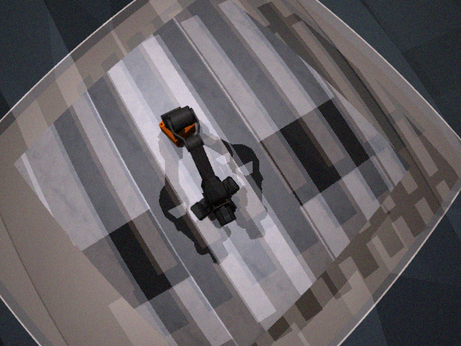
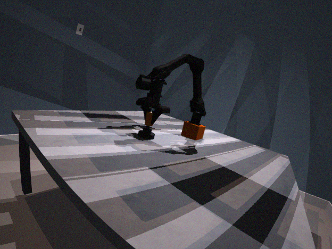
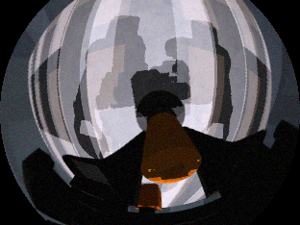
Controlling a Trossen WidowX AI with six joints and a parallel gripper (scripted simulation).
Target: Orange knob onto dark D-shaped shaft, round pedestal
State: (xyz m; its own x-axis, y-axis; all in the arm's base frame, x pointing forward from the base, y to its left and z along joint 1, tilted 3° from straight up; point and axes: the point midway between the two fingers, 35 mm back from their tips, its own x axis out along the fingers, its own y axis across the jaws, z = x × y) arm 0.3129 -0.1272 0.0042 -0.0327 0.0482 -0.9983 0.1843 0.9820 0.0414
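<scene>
Right now the orange knob is 2 cm above my gripper tip. Also, from my gripper tip: dark round pedestal (4 cm below).
</scene>
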